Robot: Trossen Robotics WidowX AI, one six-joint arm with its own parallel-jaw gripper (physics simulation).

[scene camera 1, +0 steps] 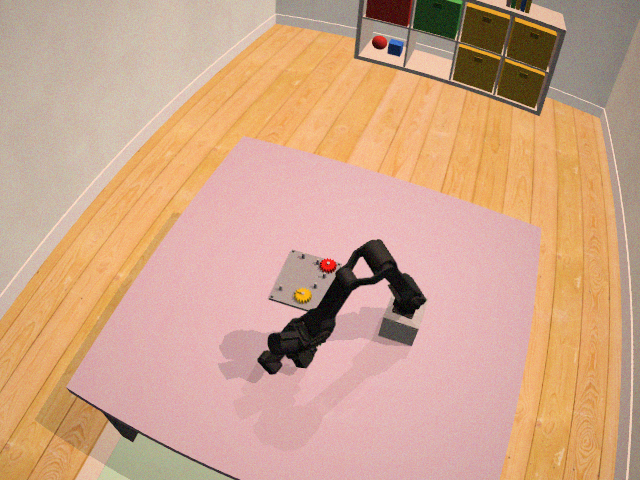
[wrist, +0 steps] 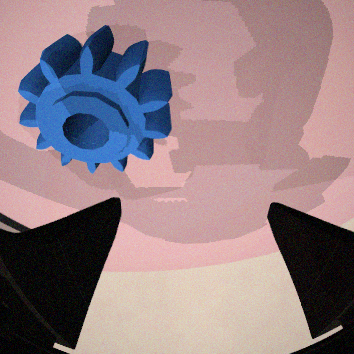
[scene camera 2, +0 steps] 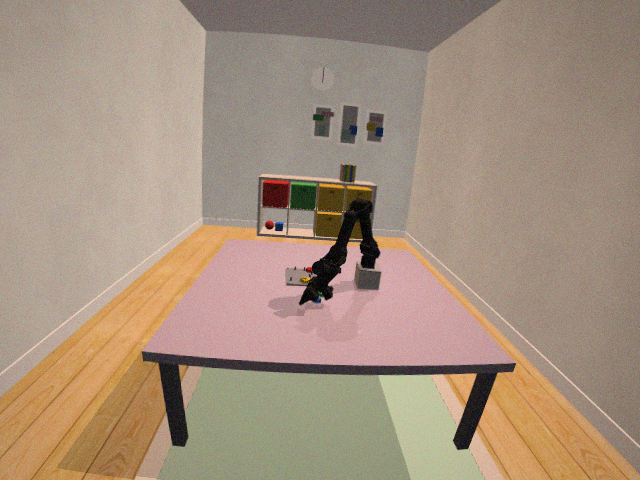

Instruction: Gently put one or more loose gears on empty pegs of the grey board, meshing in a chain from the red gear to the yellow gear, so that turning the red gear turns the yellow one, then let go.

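Places are measured from the arm's base along level axes (x ahead, y left, z up), in millimetres.
Where they show: gripper, fingertip midpoint: (scene camera 1: 268,350) (wrist: 198,208) (scene camera 2: 301,300); arm's base at its link origin: (scene camera 1: 405,306) (scene camera 2: 367,265).
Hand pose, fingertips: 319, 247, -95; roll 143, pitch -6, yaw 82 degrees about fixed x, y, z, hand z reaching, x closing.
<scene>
Each offset is from my fingertips to the top centre of the thing, as dx, dy, dz. Level surfaces: height alone.
The grey board @[+6, -284, +20] (scene camera 1: 289,276) (scene camera 2: 292,276) lies on the table with several bare pegs. The red gear @[-35, -363, +14] (scene camera 1: 327,265) (scene camera 2: 309,269) and yellow gear @[-11, -221, +15] (scene camera 1: 302,295) (scene camera 2: 305,279) sit on it, apart. My gripper (scene camera 1: 286,360) (scene camera 2: 316,297) (wrist: 198,208) is open and empty, low above the table on the near side of the board. The loose blue gear @[-67, -26, +7] (scene camera 2: 316,300) (wrist: 50,120) lies flat, beyond the left fingertip in the wrist view and outside the gap. A sliver of the loose green gear @[-99, -102, +7] (scene camera 2: 320,293) shows beside my gripper in scene camera 2. Both loose gears are hidden by my arm in scene camera 1.
The arm's grey base block (scene camera 1: 398,330) (scene camera 2: 367,279) stands on the pink table @[dz -10] (scene camera 1: 439,403) (scene camera 2: 413,330), right of the board. My forearm passes over the board's right near corner in scene camera 1. A shelf unit (scene camera 2: 316,178) stands far behind the table.
</scene>
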